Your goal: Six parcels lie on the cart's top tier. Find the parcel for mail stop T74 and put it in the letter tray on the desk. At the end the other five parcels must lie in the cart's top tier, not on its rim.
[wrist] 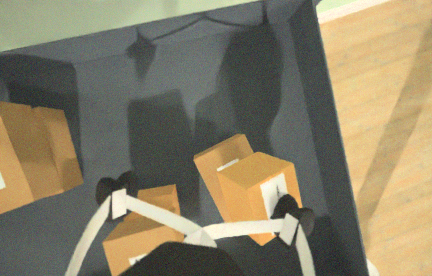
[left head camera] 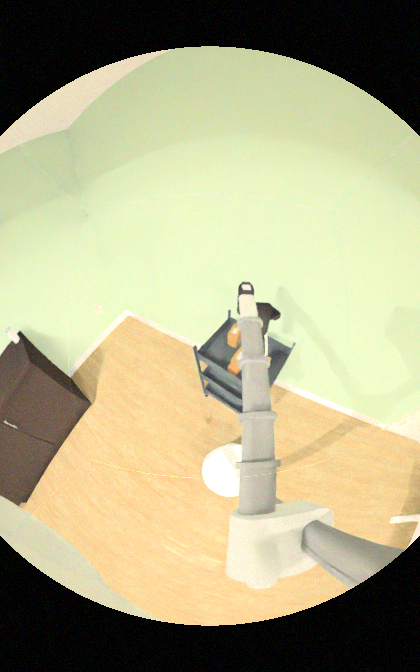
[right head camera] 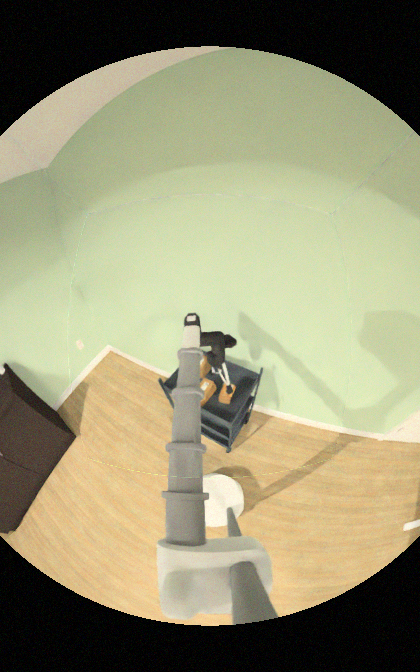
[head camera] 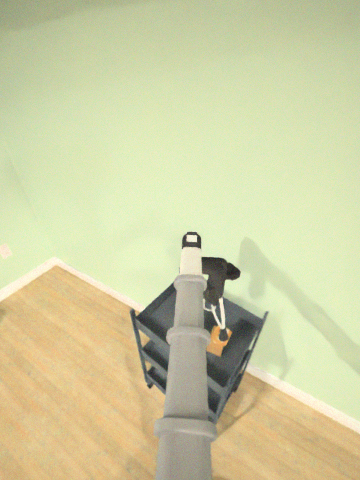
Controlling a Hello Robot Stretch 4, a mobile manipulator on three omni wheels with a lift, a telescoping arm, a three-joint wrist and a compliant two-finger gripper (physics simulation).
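Places are measured from the robot's base along level axes (x ahead, y right, z down), in millimetres.
Pixels of known places: gripper, fingertip midpoint: (wrist: 207, 200) (head camera: 211, 325).
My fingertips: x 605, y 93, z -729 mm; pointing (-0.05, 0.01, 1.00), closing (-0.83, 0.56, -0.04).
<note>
Behind a point stands the place of what it marks.
In the wrist view my gripper (wrist: 207, 200) {x 605, y 93, z -729 mm} is open over the cart's top tier (wrist: 327, 125) {x 553, y 232, z -681 mm}. An orange-brown parcel (wrist: 255, 172) {x 592, y 140, z -739 mm} is toward the right, a lower block (wrist: 212, 167) {x 615, y 114, z -685 mm} adjoining it behind; whether they are one parcel or two I cannot tell. The right fingertip covers part of its white label, which I cannot read. Another parcel (wrist: 140, 232) {x 629, y 35, z -737 mm} lies below the left fingertip, partly hidden by the gripper. A stepped parcel shape (wrist: 42, 155) {x 746, y 13, z -699 mm} is at the left edge. In the right head view parcels (right head camera: 206, 390) (right head camera: 226, 396) show beside the arm. The letter tray does not show.
The dark cart (head camera: 139, 345) {x 634, y -231, z -482 mm} (left head camera: 200, 370) (right head camera: 215, 419) stands near the green wall (head camera: 150, 150) {x 1084, y -191, z -1265 mm}. The arm hides part of it. Dark brown furniture (left head camera: 40, 415) (right head camera: 30, 440) stands at the left. A white round object (left head camera: 220, 470) (right head camera: 222, 500) is below the arm.
</note>
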